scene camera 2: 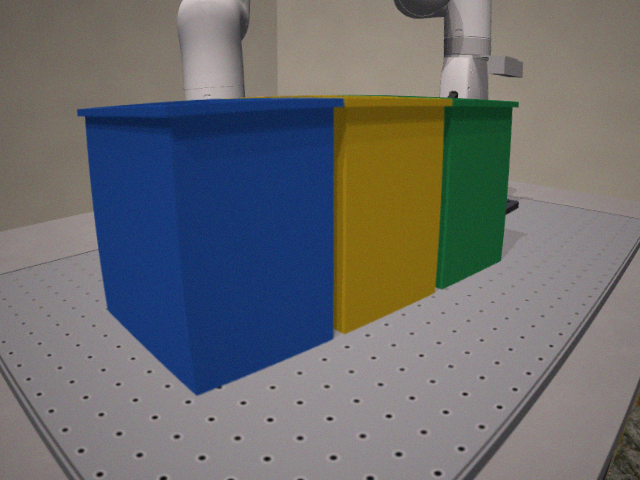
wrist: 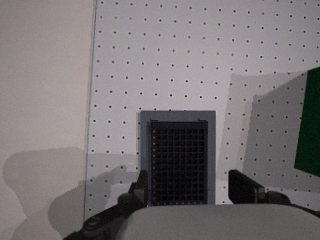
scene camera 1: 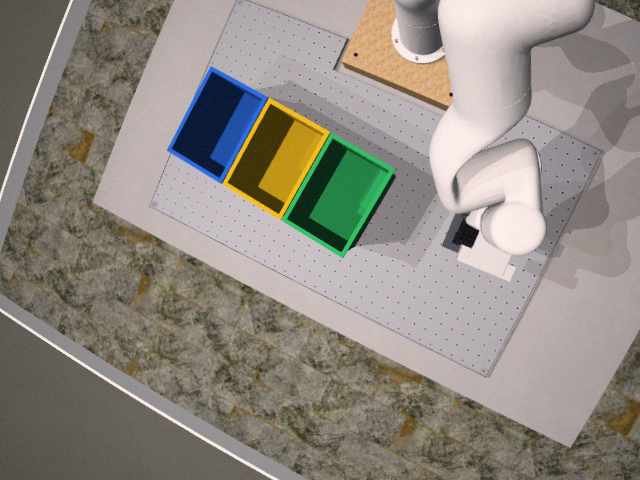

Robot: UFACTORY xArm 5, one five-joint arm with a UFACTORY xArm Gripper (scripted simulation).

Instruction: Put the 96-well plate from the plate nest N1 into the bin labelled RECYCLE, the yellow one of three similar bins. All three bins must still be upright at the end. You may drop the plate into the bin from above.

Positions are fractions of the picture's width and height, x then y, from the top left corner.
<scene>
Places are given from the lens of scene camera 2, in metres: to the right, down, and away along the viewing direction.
blue bin (scene camera 2: 0.34,0.46): -0.06, -0.01, 0.29
yellow bin (scene camera 2: 0.61,0.32): 0.05, -0.07, 0.38
green bin (scene camera 2: 0.75,0.28): 0.15, -0.10, 0.46
The marked spots on the blue bin and the green bin are 0.29 m apart.
</scene>
